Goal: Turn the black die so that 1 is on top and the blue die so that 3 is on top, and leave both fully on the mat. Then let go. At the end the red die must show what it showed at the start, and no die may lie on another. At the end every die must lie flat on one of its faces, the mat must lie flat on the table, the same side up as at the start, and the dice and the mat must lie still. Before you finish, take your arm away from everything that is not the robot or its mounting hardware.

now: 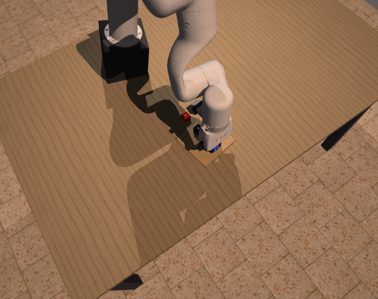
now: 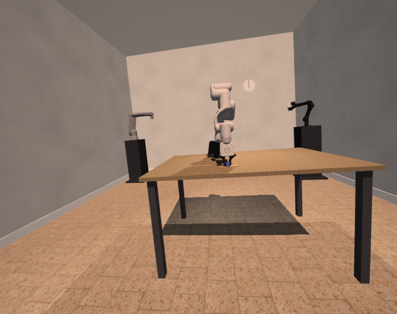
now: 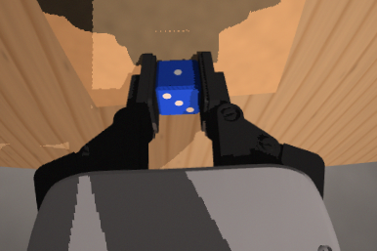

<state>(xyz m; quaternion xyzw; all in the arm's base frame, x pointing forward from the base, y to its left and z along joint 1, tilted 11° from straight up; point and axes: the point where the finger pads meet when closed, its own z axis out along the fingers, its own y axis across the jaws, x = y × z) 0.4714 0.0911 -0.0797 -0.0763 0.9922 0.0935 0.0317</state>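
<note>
My hand is 1 cm above the blue die. The rest, counted from my hand: tan mat 4 cm behind, 1 cm to the right, 3 cm below; red die 14 cm behind, 2 cm to the right, 1 cm below; black die 7 cm behind, 1 cm to the right, 1 cm below.
</note>
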